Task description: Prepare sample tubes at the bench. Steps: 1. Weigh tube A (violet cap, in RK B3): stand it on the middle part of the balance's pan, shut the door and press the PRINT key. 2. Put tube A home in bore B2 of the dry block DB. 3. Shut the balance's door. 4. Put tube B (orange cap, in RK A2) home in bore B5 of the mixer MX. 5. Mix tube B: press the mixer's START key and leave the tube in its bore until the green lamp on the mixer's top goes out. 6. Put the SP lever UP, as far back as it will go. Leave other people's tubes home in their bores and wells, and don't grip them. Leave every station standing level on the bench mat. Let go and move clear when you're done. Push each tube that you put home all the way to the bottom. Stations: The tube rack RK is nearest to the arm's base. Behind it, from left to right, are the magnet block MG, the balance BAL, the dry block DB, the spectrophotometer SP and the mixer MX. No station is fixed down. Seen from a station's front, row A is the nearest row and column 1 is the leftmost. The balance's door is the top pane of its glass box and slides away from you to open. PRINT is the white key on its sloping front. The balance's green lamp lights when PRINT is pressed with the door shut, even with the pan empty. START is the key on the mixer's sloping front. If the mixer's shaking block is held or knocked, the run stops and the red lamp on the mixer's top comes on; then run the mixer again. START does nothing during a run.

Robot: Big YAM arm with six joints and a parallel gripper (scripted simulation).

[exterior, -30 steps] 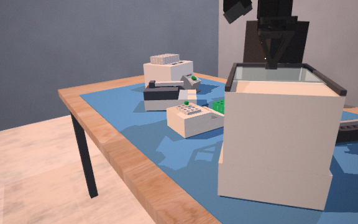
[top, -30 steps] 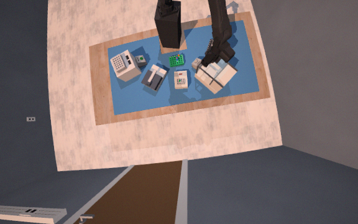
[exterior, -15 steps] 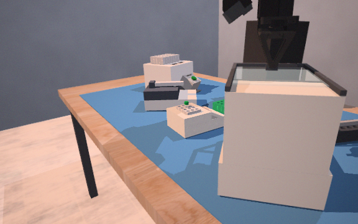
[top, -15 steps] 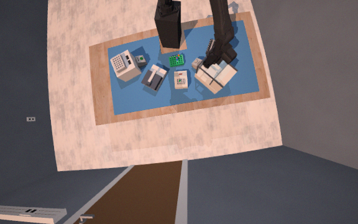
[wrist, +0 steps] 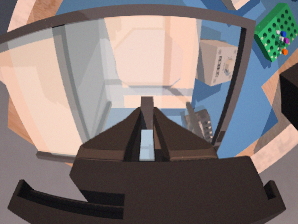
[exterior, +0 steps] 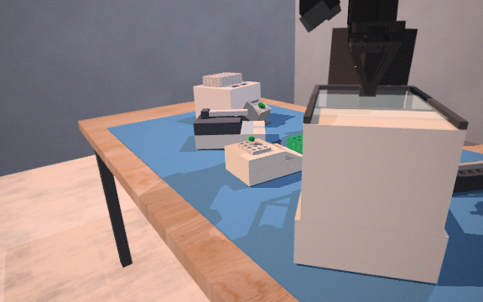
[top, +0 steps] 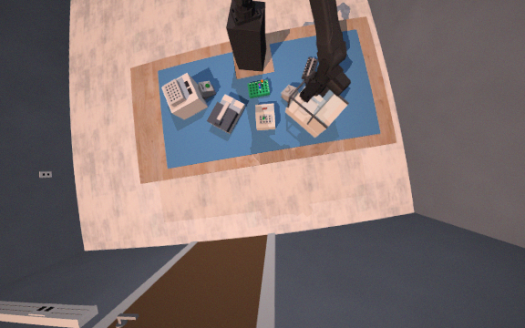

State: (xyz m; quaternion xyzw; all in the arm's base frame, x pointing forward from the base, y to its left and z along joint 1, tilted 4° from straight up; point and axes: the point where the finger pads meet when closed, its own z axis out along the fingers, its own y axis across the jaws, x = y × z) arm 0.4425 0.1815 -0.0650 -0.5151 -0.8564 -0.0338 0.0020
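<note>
The dry block lies 25 cm to the right of my hand, 19 cm below it and 4 cm behind it. Also, from my hand: blue-capped tube 22 cm to the right, 21 cm behind, 19 cm below; then balance door 3 cm ahead, 1 cm to the left, 1 cm below; then magnet block 23 cm behind, 20 cm below, 12 cm to the left.
</note>
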